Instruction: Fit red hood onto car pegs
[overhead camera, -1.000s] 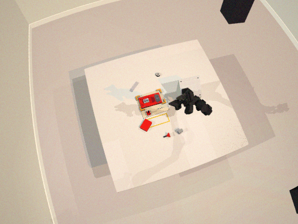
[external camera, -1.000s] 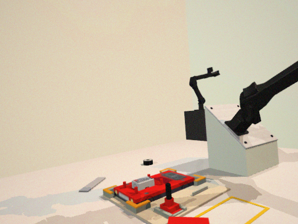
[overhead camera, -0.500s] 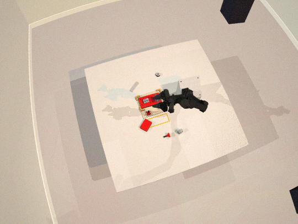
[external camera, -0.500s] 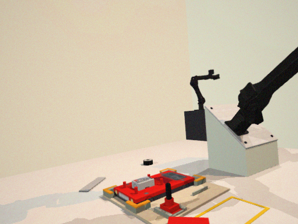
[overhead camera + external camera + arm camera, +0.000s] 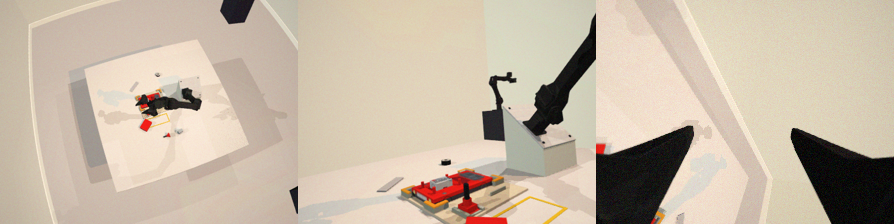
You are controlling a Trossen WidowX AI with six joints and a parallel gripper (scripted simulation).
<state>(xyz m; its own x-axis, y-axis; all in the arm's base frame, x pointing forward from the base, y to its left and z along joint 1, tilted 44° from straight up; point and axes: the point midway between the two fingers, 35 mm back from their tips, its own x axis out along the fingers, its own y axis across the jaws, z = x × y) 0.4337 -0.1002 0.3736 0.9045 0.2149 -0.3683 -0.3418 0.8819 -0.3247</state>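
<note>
Now: gripper tip 44 cm above the red hood, 6 cm past it and 2 cm to the left of it. Round my gripper tip: grey piece: 44 cm below, 33 cm behind, 12 cm to the left; grey flat bar: 46 cm below, 43 cm to the right, 5 cm behind; grey engine block: 44 cm below, 24 cm to the right, 12 cm behind.
</note>
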